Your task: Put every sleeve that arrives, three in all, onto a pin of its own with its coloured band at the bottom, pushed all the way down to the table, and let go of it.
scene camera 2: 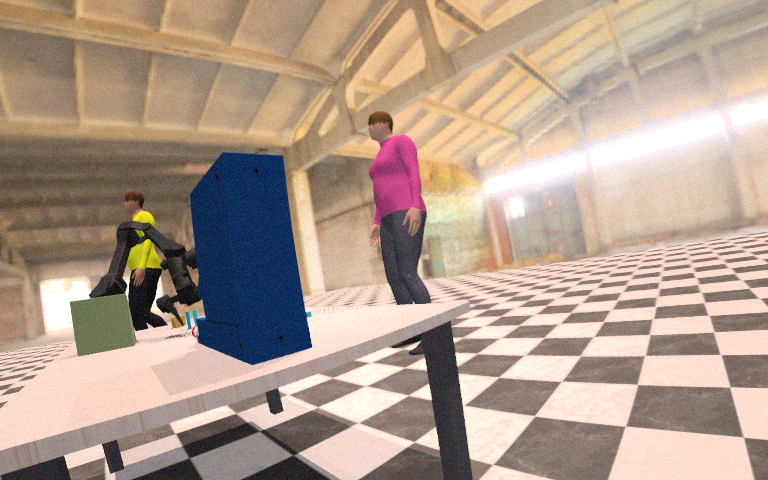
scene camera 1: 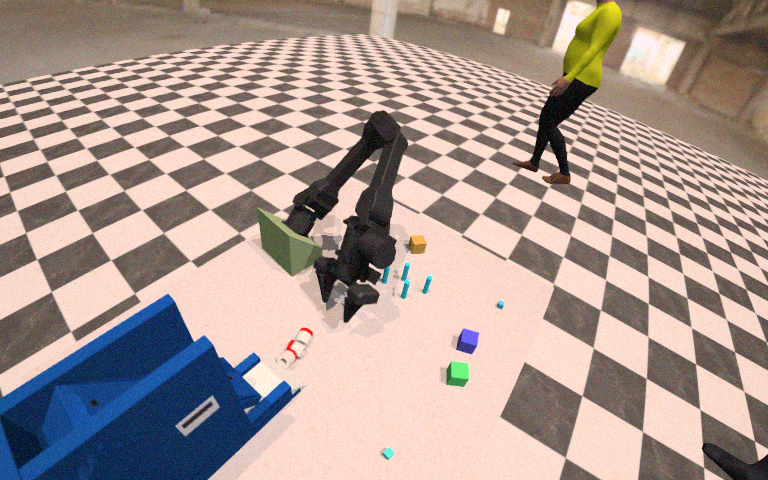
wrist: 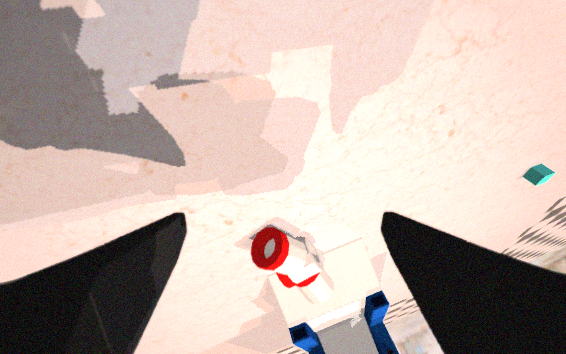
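Two white sleeves with red bands lie end to end on the table by the dispenser's mouth. The nearer-to-gripper sleeve (scene camera 1: 304, 338) (wrist: 298, 257) has its band at the end facing the gripper. The other sleeve (scene camera 1: 284, 357) (wrist: 316, 290) lies behind it, its band beside the first one's plain end. A third sleeve does not show. Several bare cyan pins stand upright, among them a right-hand pin (scene camera 1: 427, 284) and a front pin (scene camera 1: 404, 289); the arm stands close beside the leftmost. My gripper (scene camera 1: 335, 308) (wrist: 285, 221) is open and empty, above the table between pins and sleeves.
A blue dispenser (scene camera 1: 141, 418) (scene camera 2: 260, 254) stands at the sleeves' far side. A green block (scene camera 1: 283, 249) (scene camera 2: 103, 325) stands by the arm's base. Orange (scene camera 1: 417, 244), purple (scene camera 1: 467, 340), green (scene camera 1: 457, 374), small blue (scene camera 1: 500, 305) and teal (scene camera 1: 387, 453) (wrist: 538, 174) cubes lie around.
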